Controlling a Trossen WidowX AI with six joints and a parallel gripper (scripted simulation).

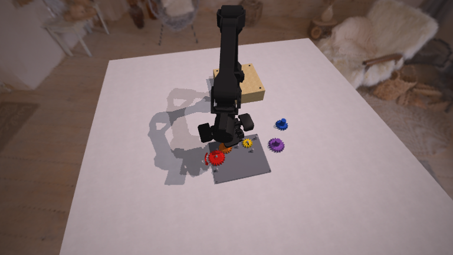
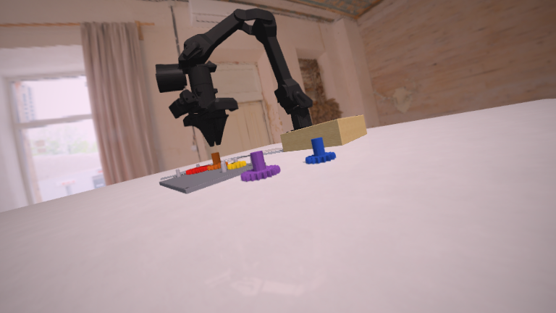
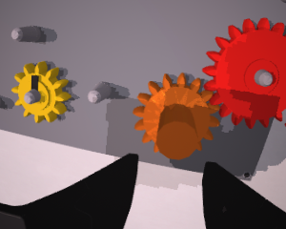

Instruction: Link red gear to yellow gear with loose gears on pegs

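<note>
Right now my gripper tip is 40 mm above the orange gear. The rest, counted from my gripper tip: red gear (50 mm to the right, 50 mm below, 40 mm ahead); then red arrow (80 mm to the right, 60 mm below, 30 mm ahead); then yellow gear (90 mm to the left, 50 mm below, 10 mm ahead).
</note>
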